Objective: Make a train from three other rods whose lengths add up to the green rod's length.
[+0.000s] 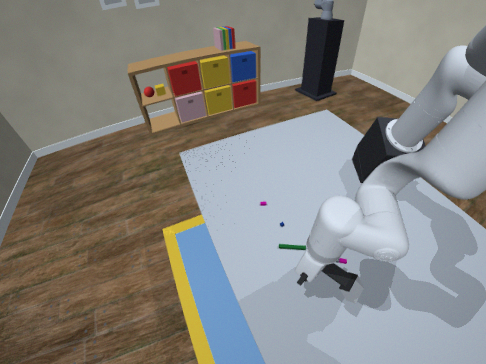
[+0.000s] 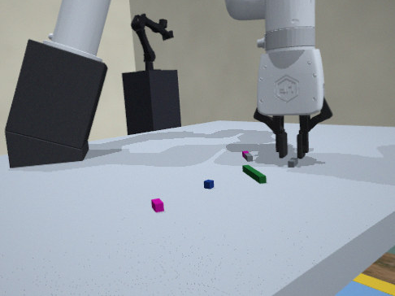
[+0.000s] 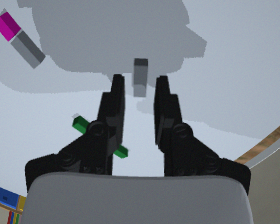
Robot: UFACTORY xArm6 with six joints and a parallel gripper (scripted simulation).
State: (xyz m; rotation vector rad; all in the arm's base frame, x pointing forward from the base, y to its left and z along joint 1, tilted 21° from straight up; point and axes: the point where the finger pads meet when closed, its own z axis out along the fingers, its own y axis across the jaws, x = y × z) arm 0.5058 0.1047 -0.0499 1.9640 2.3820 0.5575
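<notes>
Right now my hand is 20 mm past the green rod, 90 mm to the left of it and 30 mm above it. Also, from my hand: blue rod: 50 mm behind, 170 mm to the right, 30 mm below.
</notes>
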